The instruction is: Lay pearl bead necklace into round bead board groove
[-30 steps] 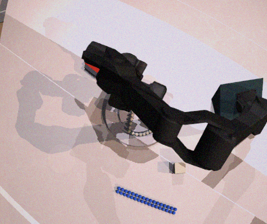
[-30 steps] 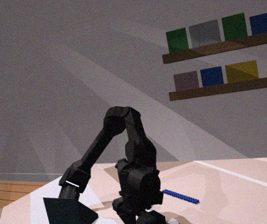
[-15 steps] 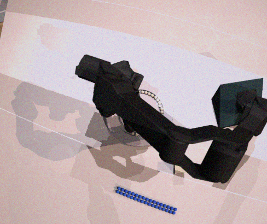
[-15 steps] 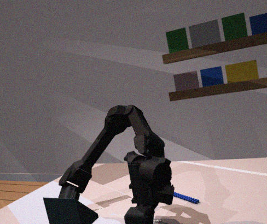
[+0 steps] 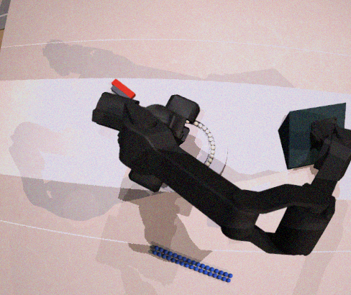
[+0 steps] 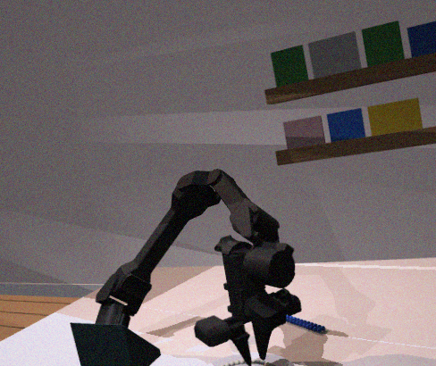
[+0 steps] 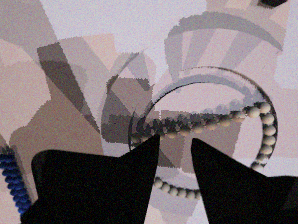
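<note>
My gripper tip is now 3 cm past the round bead board, 3 cm above it and 1 cm to the left of it. The rest, counted from my gripper tip: small beige cube: 17 cm to the left, 11 cm behind, 2 cm below; grey block: 18 cm to the right, 8 cm ahead, 4 cm below.
</note>
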